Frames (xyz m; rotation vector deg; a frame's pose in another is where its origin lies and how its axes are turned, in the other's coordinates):
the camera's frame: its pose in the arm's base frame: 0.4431 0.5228 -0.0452 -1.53 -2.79 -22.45
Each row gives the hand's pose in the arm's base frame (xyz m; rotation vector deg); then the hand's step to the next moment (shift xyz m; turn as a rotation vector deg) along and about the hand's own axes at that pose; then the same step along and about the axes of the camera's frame.
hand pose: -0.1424 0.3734 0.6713 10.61 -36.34 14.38
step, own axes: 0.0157 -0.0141 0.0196 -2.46 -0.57 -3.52
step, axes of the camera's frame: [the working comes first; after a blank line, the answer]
step, axes of the arm's base frame: 0.0053 -0.0155 0.0237 0.23 -0.10 -4.32

0.0120 -0.0127 0.0229 0.02 0.06 -4.33
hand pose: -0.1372 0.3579 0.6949 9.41 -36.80 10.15
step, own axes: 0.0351 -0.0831 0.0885 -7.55 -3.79 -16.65
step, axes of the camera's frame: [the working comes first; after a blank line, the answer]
step, axes of the arm's base frame: -0.0058 -0.0951 0.0831 4.51 -1.10 -18.08

0.0352 -0.0914 0.0798 3.64 1.01 -18.29
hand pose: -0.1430 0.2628 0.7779 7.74 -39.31 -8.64
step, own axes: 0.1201 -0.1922 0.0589 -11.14 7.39 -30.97
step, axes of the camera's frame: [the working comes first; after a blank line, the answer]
step, axes of the arm's base frame: 0.0360 -0.2147 0.0861 11.97 11.58 -29.33

0.1196 -0.1860 0.0769 5.09 15.76 -29.38
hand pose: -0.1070 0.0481 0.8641 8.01 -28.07 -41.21
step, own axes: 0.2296 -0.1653 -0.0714 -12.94 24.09 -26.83
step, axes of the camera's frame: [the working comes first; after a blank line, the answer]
step, axes of the arm's base frame: 0.0833 -0.2787 -0.0226 18.82 25.45 -21.58

0.1819 -0.2253 -0.0359 6.54 31.06 -21.44
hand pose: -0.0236 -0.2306 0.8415 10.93 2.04 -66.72
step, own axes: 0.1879 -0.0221 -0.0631 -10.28 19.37 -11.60
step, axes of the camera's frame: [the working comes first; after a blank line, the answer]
step, axes of the arm's base frame: 0.0588 -0.1687 -0.0887 14.47 18.67 -7.57

0.1138 -0.1319 -0.0971 5.85 22.91 -7.50
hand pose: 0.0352 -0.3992 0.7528 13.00 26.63 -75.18
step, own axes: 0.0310 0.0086 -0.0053 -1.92 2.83 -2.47
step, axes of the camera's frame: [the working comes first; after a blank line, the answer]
step, axes of the arm's base frame: 0.0128 -0.0227 -0.0195 1.88 3.42 -1.60

0.0195 -0.0158 -0.0209 0.35 3.90 -1.56
